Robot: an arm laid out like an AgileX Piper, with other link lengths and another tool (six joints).
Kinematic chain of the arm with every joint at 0, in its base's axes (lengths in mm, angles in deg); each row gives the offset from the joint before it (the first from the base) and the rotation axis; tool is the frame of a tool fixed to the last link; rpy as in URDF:
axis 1: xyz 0 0 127.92 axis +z
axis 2: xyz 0 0 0 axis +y
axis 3: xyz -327.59 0 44.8 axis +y
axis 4: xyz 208.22 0 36.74 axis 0.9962 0 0.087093
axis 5: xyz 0 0 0 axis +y
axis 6: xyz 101.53 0 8.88 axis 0.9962 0 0.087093
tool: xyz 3.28 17 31.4 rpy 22.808 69.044 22.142
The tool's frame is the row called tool.
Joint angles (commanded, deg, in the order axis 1, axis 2, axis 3, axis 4, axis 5, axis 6), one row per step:
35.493 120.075 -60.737 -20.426 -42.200 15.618
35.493 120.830 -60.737 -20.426 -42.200 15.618
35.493 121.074 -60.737 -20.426 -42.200 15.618
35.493 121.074 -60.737 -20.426 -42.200 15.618
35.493 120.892 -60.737 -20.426 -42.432 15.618
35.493 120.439 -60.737 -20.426 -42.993 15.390
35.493 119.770 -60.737 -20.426 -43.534 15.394
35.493 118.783 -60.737 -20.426 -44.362 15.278
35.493 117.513 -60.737 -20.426 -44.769 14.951
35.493 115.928 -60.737 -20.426 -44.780 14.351
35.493 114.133 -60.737 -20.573 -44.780 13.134
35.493 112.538 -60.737 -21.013 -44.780 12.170
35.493 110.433 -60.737 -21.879 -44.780 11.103
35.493 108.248 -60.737 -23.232 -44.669 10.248
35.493 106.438 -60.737 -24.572 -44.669 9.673
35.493 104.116 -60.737 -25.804 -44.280 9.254
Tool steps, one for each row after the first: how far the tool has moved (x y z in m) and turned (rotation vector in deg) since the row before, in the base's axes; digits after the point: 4 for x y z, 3 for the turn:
0.0011 0.0008 -0.0059 -0.438 0.615 0.000
0.0003 0.0002 -0.0019 -0.142 0.199 0.000
0.0000 0.0000 0.0000 0.000 0.000 0.000
-0.0003 -0.0001 0.0019 0.286 -0.287 0.046
-0.0010 -0.0003 0.0046 0.555 -0.873 0.166
-0.0013 -0.0007 0.0063 0.810 -0.865 0.109
-0.0021 -0.0011 0.0092 1.139 -1.387 0.194
-0.0026 -0.0015 0.0105 0.843 -1.526 0.140
-0.0034 -0.0020 0.0120 0.545 -1.752 0.084
-0.0045 -0.0022 0.0132 0.184 -2.442 0.243
-0.0047 -0.0019 0.0114 0.067 -2.207 0.402
-0.0069 -0.0026 0.0147 0.051 -2.886 0.675
-0.0080 -0.0027 0.0145 -0.149 -2.947 0.919
-0.0073 -0.0023 0.0118 -0.119 -2.509 0.885
-0.0086 -0.0038 0.0145 0.031 -2.550 0.642

